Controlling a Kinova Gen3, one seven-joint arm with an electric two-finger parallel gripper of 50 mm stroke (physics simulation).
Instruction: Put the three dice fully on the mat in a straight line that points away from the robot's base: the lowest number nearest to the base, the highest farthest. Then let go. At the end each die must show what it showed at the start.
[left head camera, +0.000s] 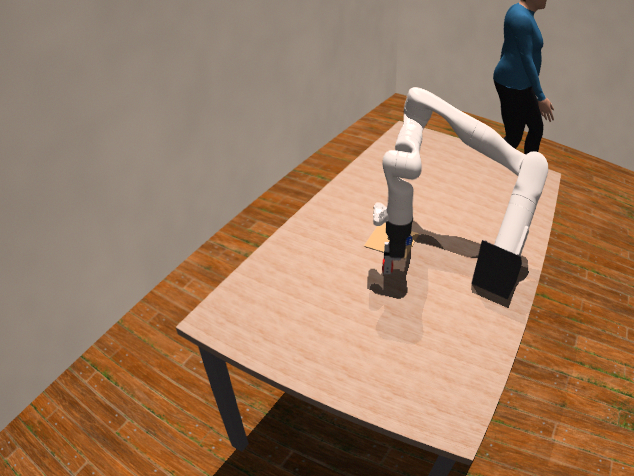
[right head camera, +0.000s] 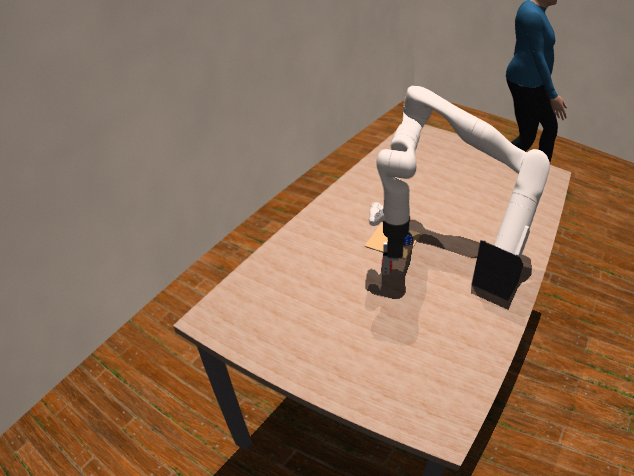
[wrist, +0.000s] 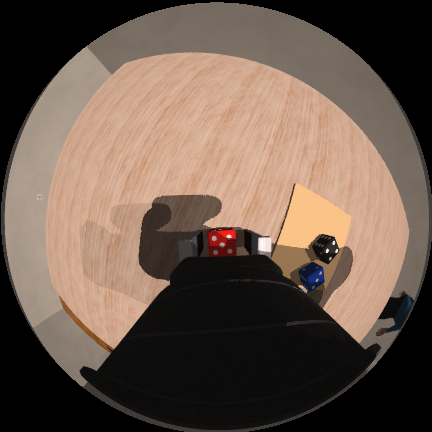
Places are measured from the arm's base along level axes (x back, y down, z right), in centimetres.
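Pixels of known places: gripper, fingertip midpoint: (left head camera: 387, 266) (right head camera: 386, 267) (wrist: 223, 239); arm's base, origin of the base link: (left head camera: 505, 253) (right head camera: 505, 253).
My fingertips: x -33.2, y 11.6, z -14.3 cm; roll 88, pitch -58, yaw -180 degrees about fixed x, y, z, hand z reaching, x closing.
For each thing: its top centre in the pictures, then the offset to it from my fingertips. Level surfaces: height alone.
- red die, middle of its top: (wrist: 221, 244) (right head camera: 386, 262) (left head camera: 388, 261) dx +0.2, dy -2.2, dz -0.1 cm
- orange mat, middle of its top: (wrist: 316, 244) (right head camera: 393, 239) (left head camera: 392, 239) dx -5.8, dy +0.5, dz +13.1 cm
- black die, middle of its top: (wrist: 331, 250) dx -5.9, dy -2.6, dz +13.9 cm
- blue die, middle of its top: (wrist: 316, 279) (right head camera: 407, 235) (left head camera: 406, 235) dx -1.4, dy -2.6, dz +14.1 cm
- table, its level: dy +0.9 cm
The red die (wrist: 222, 243) (left head camera: 392, 266) (right head camera: 390, 265) is on the bare table beside the mat, with five pips on the face towards the wrist camera. My gripper (wrist: 223, 239) is open, its fingers down on either side of the red die with small gaps. In the head views a finger partly covers this die. The orange mat (wrist: 316, 210) (left head camera: 375, 240) (right head camera: 376, 240) lies to the right in the wrist view. The black die (wrist: 326, 248) and the blue die (wrist: 312, 276) (left head camera: 409, 240) (right head camera: 408, 239) are on it, close together. The black die is hidden in the head views.
The arm's black base (left head camera: 495, 271) (right head camera: 496, 273) stands near the table's right edge in the head views. A small white object (left head camera: 379, 213) (right head camera: 376, 212) shows beside the wrist. A person (left head camera: 519, 56) (right head camera: 532, 51) stands behind the table (left head camera: 327, 327).
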